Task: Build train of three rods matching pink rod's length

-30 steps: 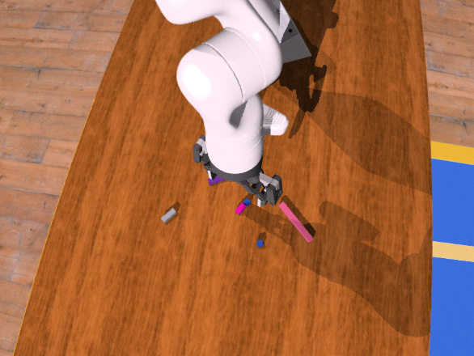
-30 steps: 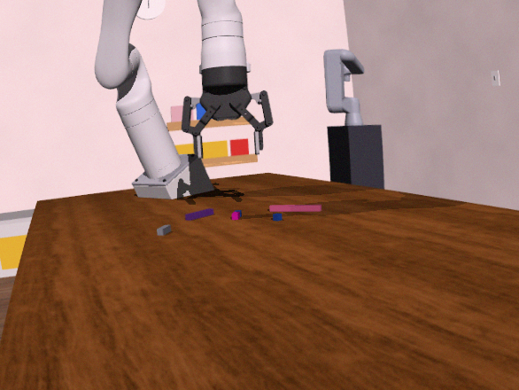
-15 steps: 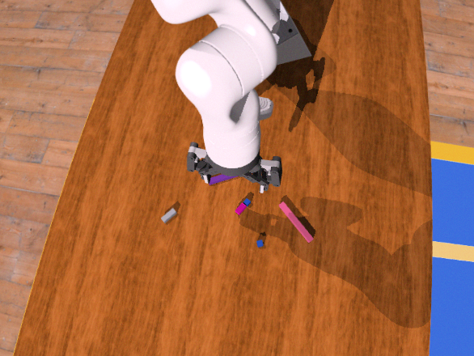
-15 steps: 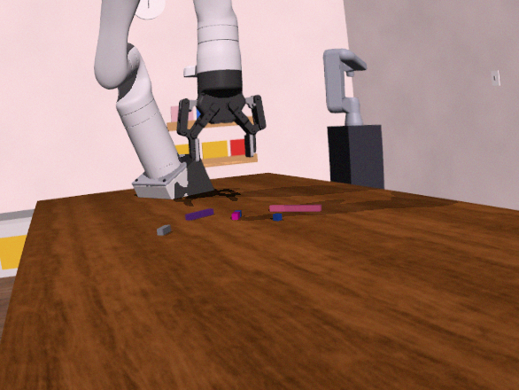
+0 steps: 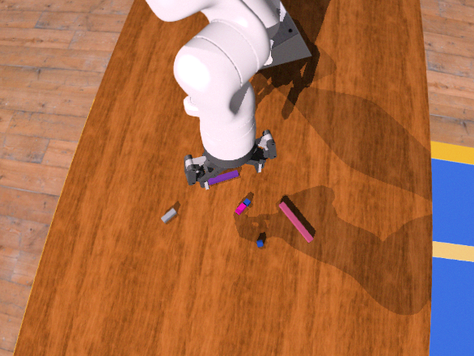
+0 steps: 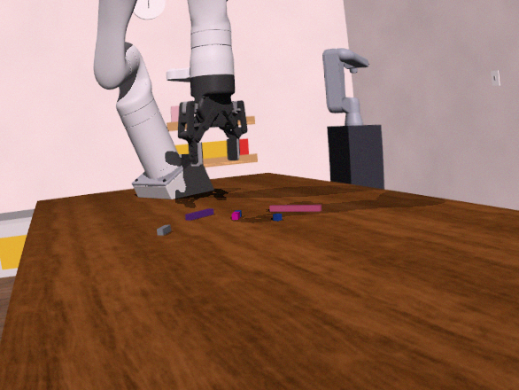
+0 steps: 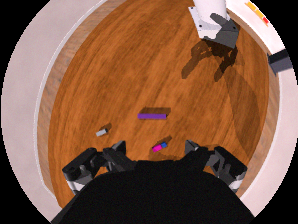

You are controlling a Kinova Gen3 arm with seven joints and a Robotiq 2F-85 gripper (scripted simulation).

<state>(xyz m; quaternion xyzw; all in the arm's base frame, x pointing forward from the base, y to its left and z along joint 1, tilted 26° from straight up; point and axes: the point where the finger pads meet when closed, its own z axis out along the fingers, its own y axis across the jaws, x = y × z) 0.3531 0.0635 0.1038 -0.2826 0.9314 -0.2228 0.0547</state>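
Now: hand 9 cm above the purple rod, 3 cm to the left of it and 3 cm past it. Also, from my hand: small blue rod: 9 cm below, 8 cm ahead, 7 cm to the left; then magenta rod: 9 cm below, 3 cm ahead, 2 cm to the left; then pink rod: 13 cm to the left, 9 cm below, 3 cm ahead.
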